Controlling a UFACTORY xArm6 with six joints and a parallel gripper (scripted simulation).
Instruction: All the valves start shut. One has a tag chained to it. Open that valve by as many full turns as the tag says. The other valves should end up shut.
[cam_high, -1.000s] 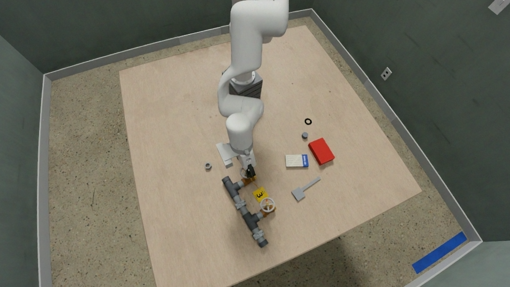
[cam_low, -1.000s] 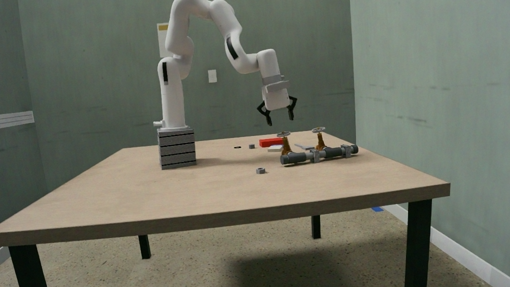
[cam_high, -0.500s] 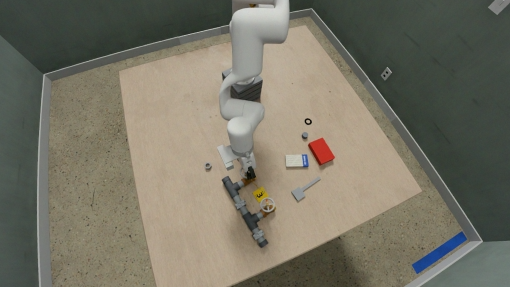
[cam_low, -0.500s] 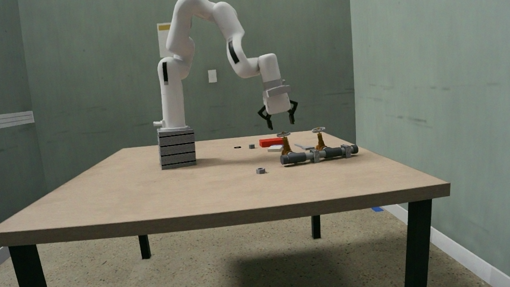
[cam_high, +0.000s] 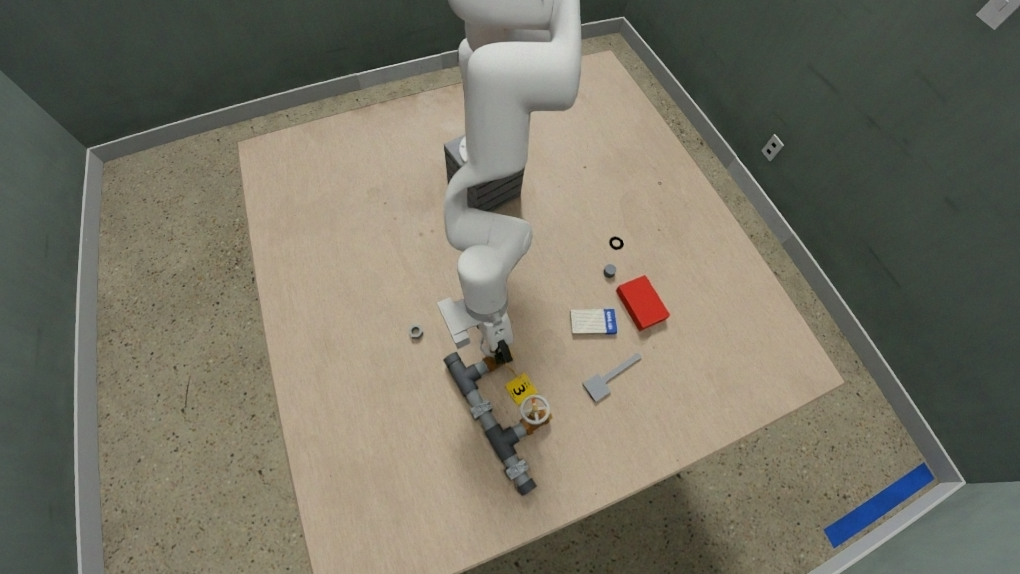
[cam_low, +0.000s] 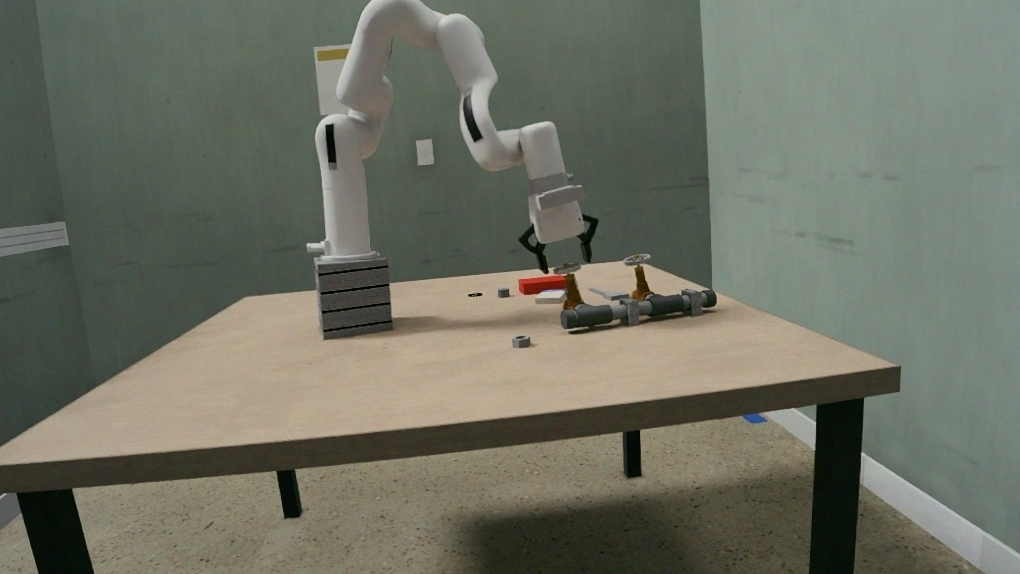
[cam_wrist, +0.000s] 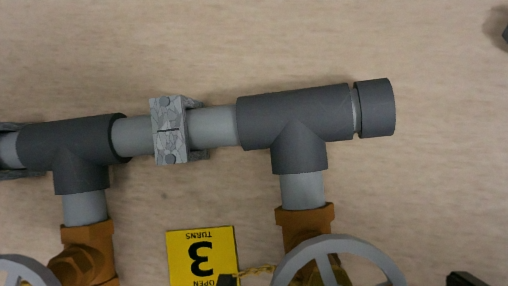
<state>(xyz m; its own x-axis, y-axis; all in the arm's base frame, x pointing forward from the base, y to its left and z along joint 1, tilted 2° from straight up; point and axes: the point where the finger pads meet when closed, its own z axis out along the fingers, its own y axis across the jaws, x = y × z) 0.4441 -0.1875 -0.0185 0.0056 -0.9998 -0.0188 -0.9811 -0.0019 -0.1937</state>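
The yellow tag lies 120 mm below my hand, 100 mm ahead of it and 40 mm to the left of it. From my hand the other things lie so: grey scraper: 220 mm to the left, 160 mm ahead, 120 mm below; then white card: 260 mm to the left, 120 mm below, 30 mm ahead; then red block: 390 mm to the left, 110 mm below, 40 mm ahead.
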